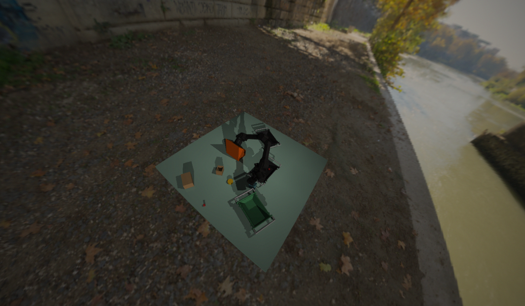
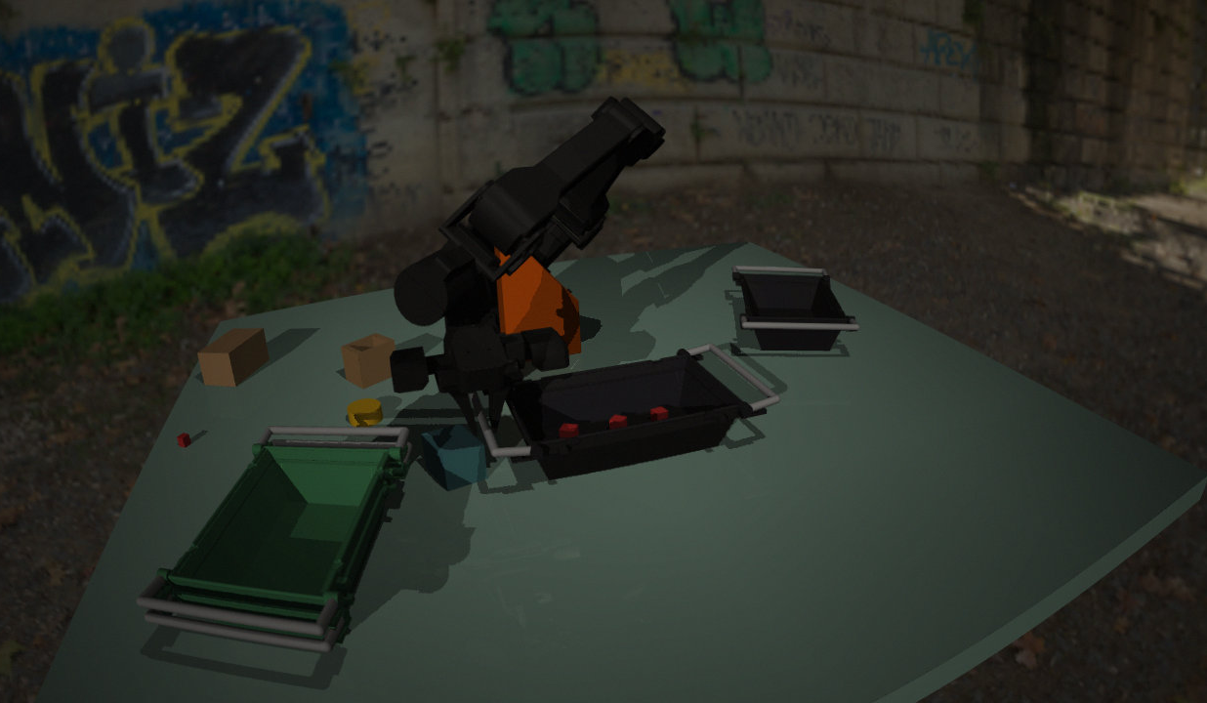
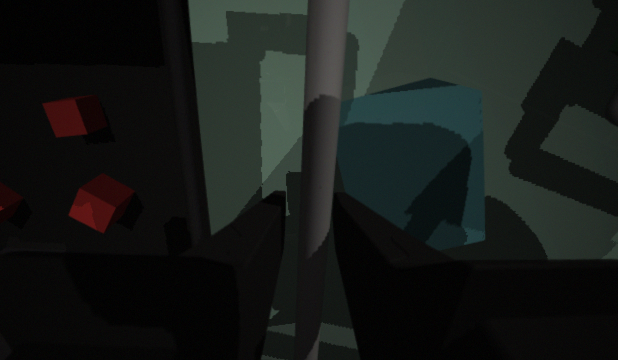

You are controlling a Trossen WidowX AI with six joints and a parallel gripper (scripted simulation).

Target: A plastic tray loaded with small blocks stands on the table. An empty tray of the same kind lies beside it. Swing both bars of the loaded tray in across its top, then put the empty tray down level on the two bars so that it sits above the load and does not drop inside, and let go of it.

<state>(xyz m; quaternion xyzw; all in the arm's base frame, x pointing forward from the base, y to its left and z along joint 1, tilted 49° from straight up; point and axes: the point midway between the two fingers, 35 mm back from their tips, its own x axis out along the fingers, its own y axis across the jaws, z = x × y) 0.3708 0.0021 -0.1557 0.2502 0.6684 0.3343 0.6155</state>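
The blue cube is 4 cm to the right of my gripper tip, 2 cm below it and 1 cm ahead of it. From my gripper tip the other things lie so: black tray: 51 cm to the left, 29 cm behind; then yellow disc: 16 cm to the right, 16 cm behind, 3 cm below.
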